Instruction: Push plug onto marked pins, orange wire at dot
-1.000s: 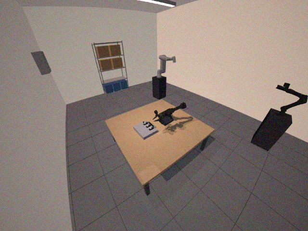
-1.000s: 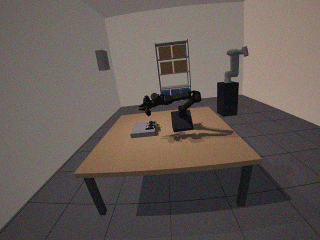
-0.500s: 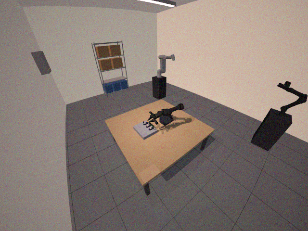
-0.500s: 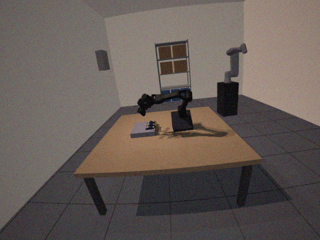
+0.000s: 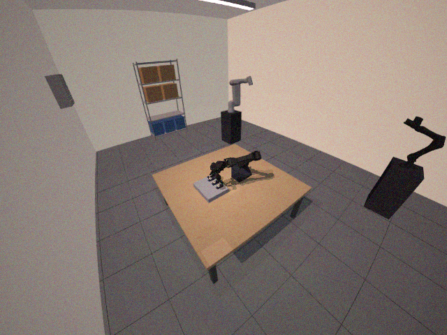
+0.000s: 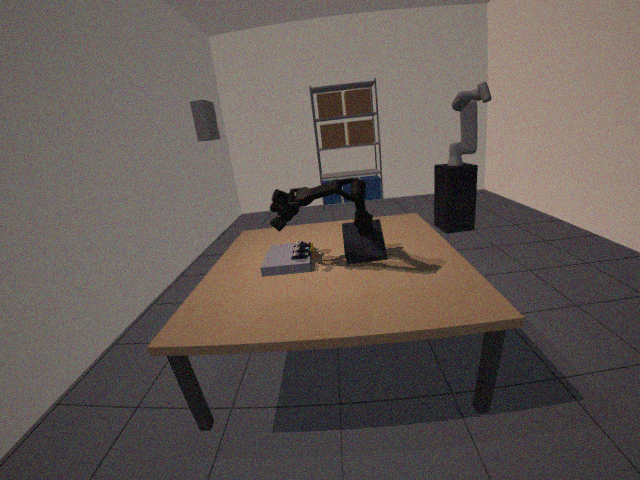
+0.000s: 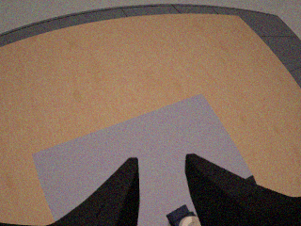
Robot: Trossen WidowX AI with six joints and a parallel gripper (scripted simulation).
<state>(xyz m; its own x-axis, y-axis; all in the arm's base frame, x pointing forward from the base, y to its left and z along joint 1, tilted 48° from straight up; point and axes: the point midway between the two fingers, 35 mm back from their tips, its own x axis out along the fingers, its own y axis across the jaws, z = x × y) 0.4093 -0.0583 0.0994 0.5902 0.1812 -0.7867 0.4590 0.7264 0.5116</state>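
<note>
My gripper tip is now 14 cm past the blue band and 14 cm above it. The rest, counted from my gripper tip: grey printed holder (19 cm below, 5 cm to the right, 2 cm ahead).
</note>
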